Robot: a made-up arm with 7 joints. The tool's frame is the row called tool.
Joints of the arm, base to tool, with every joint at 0 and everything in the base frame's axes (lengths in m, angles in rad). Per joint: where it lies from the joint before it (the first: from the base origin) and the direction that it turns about. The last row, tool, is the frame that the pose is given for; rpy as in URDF.
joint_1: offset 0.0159 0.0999 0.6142 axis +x
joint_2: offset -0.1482 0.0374 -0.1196 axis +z
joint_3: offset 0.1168 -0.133 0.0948 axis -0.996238 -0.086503 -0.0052
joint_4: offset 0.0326 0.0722 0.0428 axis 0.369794 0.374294 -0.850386
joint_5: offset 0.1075 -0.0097 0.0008 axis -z
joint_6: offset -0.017 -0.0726 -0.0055 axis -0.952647 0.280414 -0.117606
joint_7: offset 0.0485 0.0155 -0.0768 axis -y
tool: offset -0.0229 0.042 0.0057 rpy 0 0 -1.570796
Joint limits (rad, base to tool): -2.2..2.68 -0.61..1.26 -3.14..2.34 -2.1..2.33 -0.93..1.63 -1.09..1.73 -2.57..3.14
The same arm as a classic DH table. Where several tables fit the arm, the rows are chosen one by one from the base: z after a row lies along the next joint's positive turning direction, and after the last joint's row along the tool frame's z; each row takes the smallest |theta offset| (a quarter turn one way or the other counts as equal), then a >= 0, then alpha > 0; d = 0 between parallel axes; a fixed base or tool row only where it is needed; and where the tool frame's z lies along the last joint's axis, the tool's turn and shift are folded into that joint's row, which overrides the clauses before.
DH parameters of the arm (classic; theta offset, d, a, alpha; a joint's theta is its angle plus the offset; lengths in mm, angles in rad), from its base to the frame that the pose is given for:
base (fixed): 1.5708 614.2 99.9 1.5708
joint_1: 0 -132.3 37.4 -1.5708
joint_2: 0.0866 -25.3 -142.6 -1.576
joint_3: -0.3804 -149.8 80 -1.9783
joint_4: -0.7834 115.3 -83.3 0.5541
joint_5: 1.0777 -105.8 -74.4 1.4529
joint_6: 1.5362 -44.6 82.2 -1.855
joint_7: 1.448 -68.8 -22.9 -1.5708
tool (fixed): -1.5708 5.7 0 0
Joint limits (rad, base to tool): -2.2..2.68 -0.61..1.26 -3.14..2.34 -2.1..2.33 -0.93..1.63 -1.09..1.73 -2.57..3.14

